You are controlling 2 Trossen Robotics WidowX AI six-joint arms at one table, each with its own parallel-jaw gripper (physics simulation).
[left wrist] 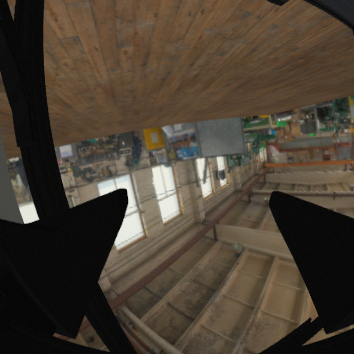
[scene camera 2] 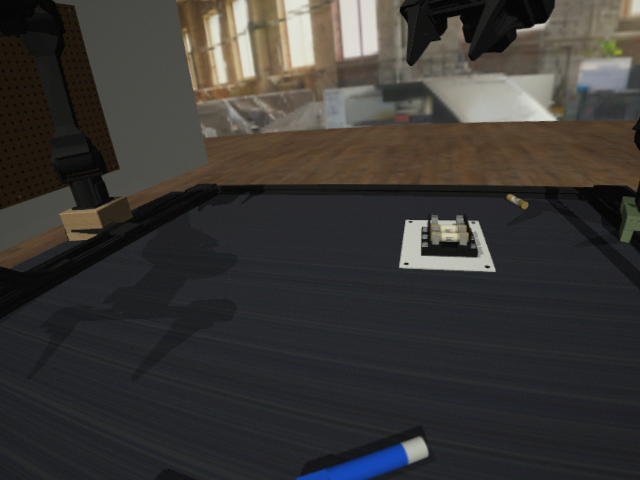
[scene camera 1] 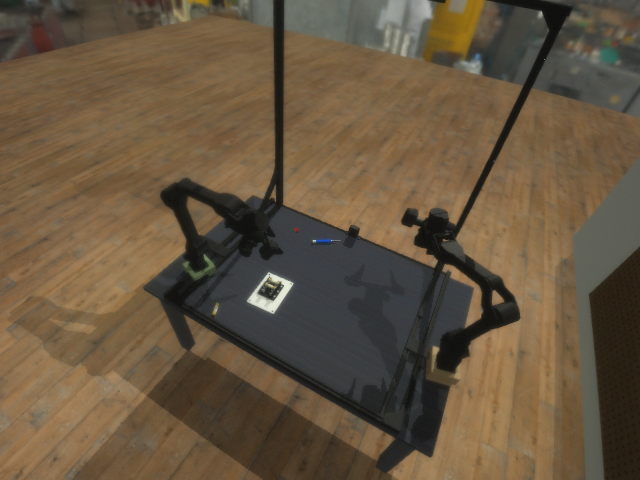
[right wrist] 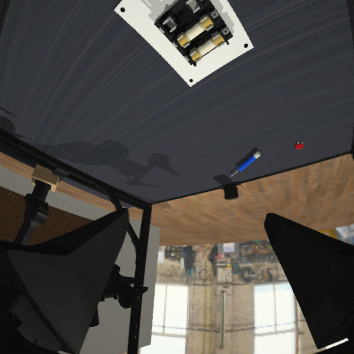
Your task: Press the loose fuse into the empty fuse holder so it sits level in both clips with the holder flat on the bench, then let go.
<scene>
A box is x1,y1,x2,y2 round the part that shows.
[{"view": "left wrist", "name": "left gripper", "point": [200,197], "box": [0,188,353,353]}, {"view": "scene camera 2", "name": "right gripper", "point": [437,61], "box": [400,0,554,65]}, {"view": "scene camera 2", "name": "blue and white pen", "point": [415,449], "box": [296,436,427,479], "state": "on the table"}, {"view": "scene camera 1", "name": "right gripper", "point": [278,244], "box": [238,226,283,259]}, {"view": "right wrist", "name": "left gripper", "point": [141,283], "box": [100,264,146,307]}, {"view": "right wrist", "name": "right gripper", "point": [198,218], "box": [0,207,353,353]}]
</scene>
